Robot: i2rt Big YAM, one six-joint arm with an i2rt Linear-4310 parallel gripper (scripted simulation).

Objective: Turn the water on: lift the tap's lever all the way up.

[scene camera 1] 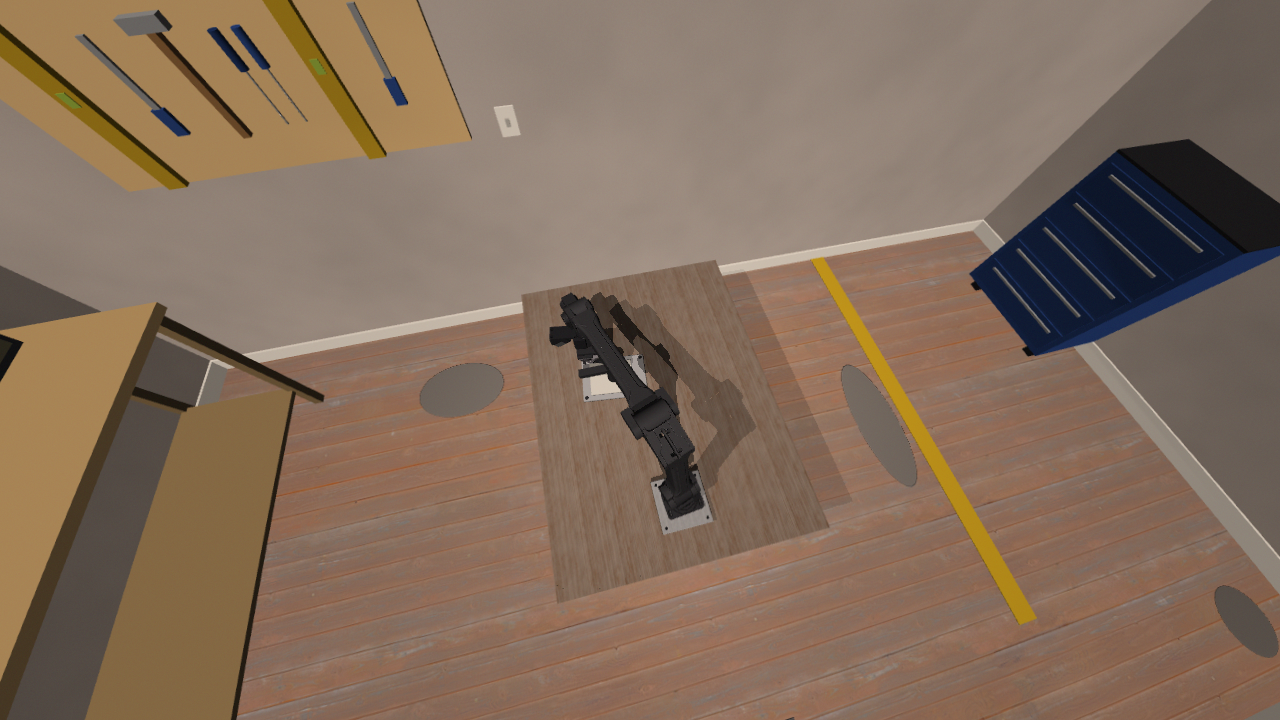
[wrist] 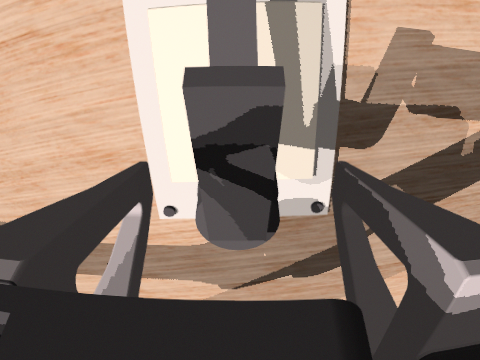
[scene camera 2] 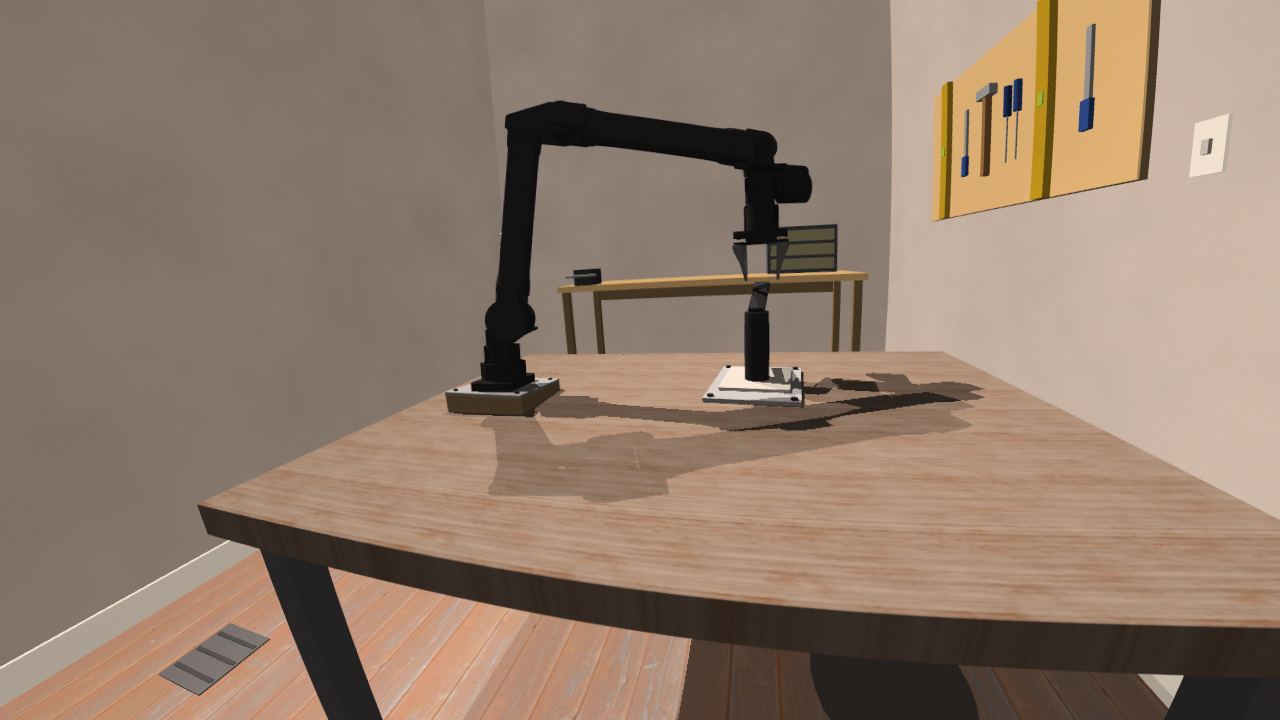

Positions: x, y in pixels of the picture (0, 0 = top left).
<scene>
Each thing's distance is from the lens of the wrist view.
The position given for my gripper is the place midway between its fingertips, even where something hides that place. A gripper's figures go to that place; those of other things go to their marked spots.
my gripper point(wrist: 242, 177): 13 cm
tap point(wrist: 293, 41): 31 cm
</scene>
